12 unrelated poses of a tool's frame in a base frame.
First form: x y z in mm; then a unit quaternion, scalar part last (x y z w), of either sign.
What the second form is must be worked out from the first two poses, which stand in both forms.
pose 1, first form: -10.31 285.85 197.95 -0.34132 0.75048 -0.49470 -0.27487
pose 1, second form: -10.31 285.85 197.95 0.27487 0.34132 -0.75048 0.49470
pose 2, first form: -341.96 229.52 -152.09 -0.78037 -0.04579 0.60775 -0.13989
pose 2, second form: -341.96 229.52 -152.09 0.13989 0.78037 0.04579 -0.60775
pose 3, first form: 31.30 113.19 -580.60 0.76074 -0.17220 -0.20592 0.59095
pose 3, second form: 31.30 113.19 -580.60 0.59095 0.76074 -0.17220 -0.20592
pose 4, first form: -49.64 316.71 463.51 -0.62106 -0.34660 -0.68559 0.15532
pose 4, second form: -49.64 316.71 463.51 0.15532 -0.62106 -0.34660 -0.68559
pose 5, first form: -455.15 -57.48 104.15 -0.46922 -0.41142 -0.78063 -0.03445
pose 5, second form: -455.15 -57.48 104.15 0.03445 0.46922 0.41142 0.78063
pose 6, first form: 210.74 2.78 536.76 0.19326 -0.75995 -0.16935 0.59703
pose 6, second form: 210.74 2.78 536.76 0.59703 0.19326 -0.75995 -0.16935
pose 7, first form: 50.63 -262.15 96.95 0.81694 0.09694 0.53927 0.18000
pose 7, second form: 50.63 -262.15 96.95 0.18000 0.81694 0.09694 0.53927
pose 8, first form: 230.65 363.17 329.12 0.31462 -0.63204 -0.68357 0.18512
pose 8, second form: 230.65 363.17 329.12 0.18512 0.31462 -0.63204 -0.68357
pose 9, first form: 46.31 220.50 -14.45 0.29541 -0.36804 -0.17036 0.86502
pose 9, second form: 46.31 220.50 -14.45 0.86502 0.29541 -0.36804 -0.17036
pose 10, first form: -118.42 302.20 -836.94 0.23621 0.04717 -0.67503 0.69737
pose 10, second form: -118.42 302.20 -836.94 0.69737 0.23621 0.04717 -0.67503
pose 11, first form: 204.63 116.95 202.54 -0.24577 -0.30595 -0.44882 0.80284
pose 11, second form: 204.63 116.95 202.54 0.80284 -0.24577 -0.30595 -0.44882
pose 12, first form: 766.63 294.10 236.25 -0.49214 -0.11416 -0.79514 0.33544
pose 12, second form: 766.63 294.10 236.25 0.33544 -0.49214 -0.11416 -0.79514
